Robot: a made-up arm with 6 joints.
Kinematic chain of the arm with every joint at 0, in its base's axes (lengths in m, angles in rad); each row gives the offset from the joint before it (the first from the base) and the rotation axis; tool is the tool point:
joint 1: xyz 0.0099 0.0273 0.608 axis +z
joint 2: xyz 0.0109 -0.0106 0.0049 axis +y
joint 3: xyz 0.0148 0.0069 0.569 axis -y
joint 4: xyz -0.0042 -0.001 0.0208 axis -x
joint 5: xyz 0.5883 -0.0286 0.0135 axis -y
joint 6: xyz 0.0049 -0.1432 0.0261 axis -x
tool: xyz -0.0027 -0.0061 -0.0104
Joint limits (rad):
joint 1: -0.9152..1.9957
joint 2: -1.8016..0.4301
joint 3: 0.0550..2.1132
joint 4: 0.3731..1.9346
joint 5: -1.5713..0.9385
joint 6: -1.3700..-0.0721
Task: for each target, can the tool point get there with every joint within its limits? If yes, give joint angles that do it. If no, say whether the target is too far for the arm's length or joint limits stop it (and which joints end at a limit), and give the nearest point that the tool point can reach.
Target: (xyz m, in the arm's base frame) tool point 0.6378 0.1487 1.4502
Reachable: yes | joints 0.3595 0.1192 0.3355 0.7249 0.1630 -1.2338
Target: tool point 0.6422 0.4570 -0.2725
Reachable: no: joint limits stop it (at a limit: joint 1, joint 2, joint 3, joint 4, joint 5, joint 6) | nearest point -0.4333 0.7366 -0.0303 | short by 1.137 m
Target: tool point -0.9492 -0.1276 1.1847
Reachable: yes | joints 0.0179 -1.3702 0.7320 0.5767 -0.6523 -0.3470
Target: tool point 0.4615 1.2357 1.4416
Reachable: no: too far | nearest point 0.3127 0.8376 1.3103 | short by 0.445 m
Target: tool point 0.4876 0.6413 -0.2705
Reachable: no: joint limits stop it (at a limit: joint 1, joint 2, joint 3, joint 4, joint 6) | nearest point -0.4332 0.7391 -0.0313 | short by 0.956 m
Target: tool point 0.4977 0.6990 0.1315
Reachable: no: joint limits stop it (at a limit: joint 2, joint 3, joint 4, joint 5, joint 6) | nearest point 0.5203 0.7301 0.9877 | short by 0.857 m
